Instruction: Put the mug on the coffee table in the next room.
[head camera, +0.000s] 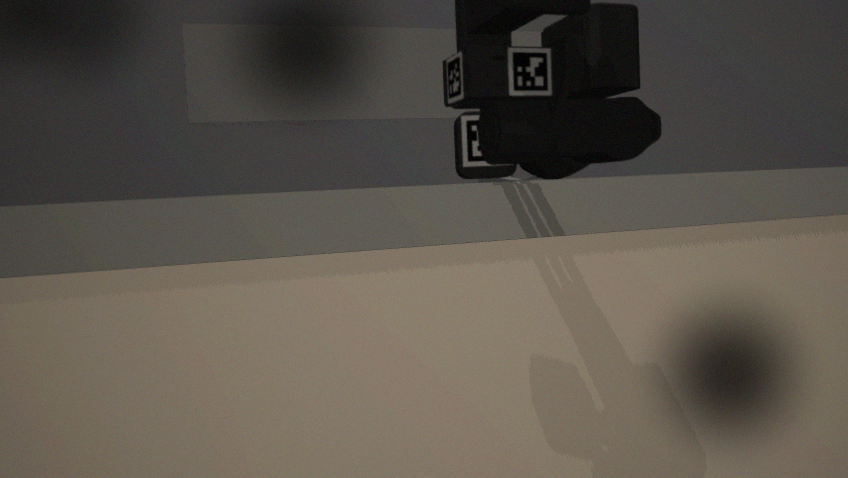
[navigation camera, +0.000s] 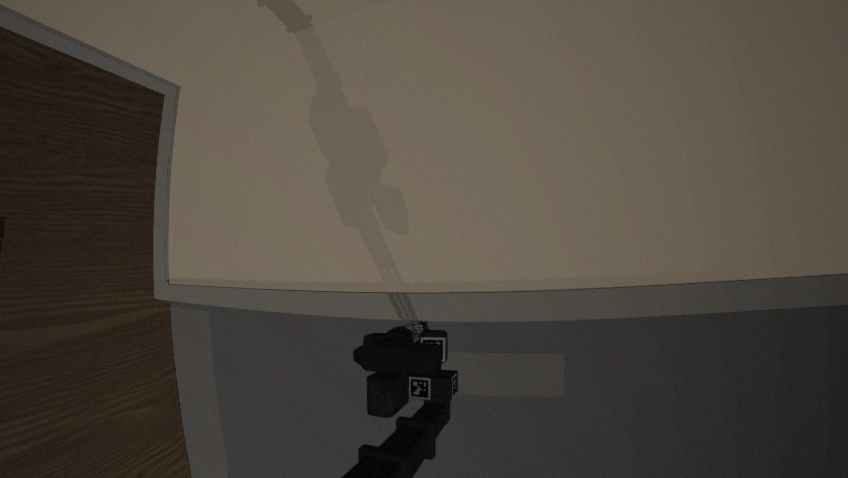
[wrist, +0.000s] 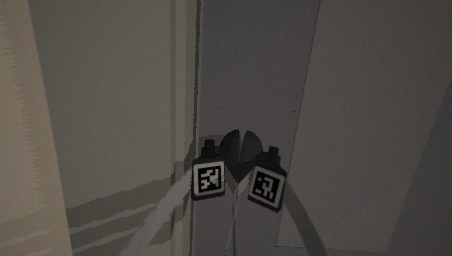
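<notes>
The mug and the coffee table do not show in these views. My gripper (wrist: 241, 148) is shut in the wrist view, its two dark fingertips close together with no object between them. It is in front of a grey-blue, door-like surface (head camera: 296, 154) (navigation camera: 308, 427) (wrist: 250, 65), close to the pale grey trim strip (head camera: 148, 231) (navigation camera: 267, 298) (wrist: 110, 90) along its edge. In the head view the wrist body hides most of the gripper. Whether the fingers touch the surface or trim cannot be told.
A beige wall (head camera: 296, 356) (navigation camera: 534, 148) (wrist: 17, 125) with the robot's shadow lies beyond the trim. A lighter rectangle (head camera: 219, 74) (navigation camera: 516, 374) (wrist: 360, 125) marks the grey-blue surface. Brown wood floor (navigation camera: 77, 207) shows at the left of the navigation view. The dark arm (navigation camera: 406, 442) reaches up from below.
</notes>
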